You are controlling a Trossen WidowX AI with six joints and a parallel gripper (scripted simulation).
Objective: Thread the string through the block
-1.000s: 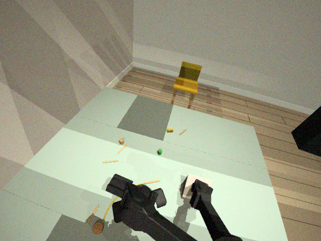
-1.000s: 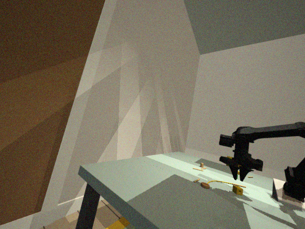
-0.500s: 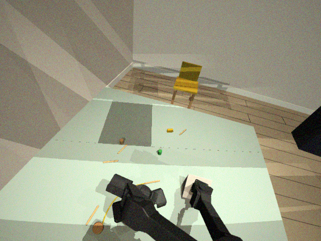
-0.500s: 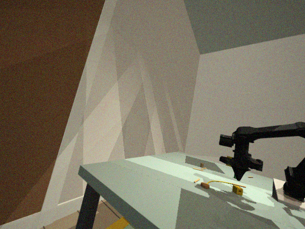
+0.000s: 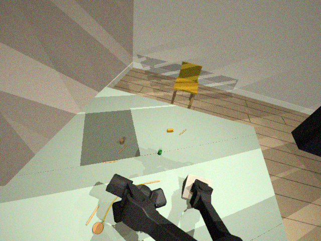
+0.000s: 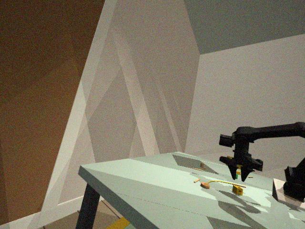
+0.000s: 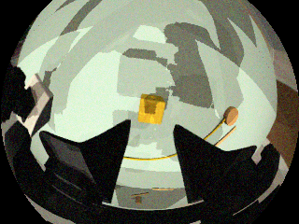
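Right now the thin wooden stick is 140 mm to the right of my gripper tip, 60 mm below it and 10 mm ahead of it. Round my gripper tip: round wooden button: 130 mm ahead, 110 mm to the left, 50 mm below; then green cylinder: 320 mm to the right, 50 mm below, 20 mm ahead; then small brown cylinder: 290 mm to the right, 250 mm ahead, 40 mm below.
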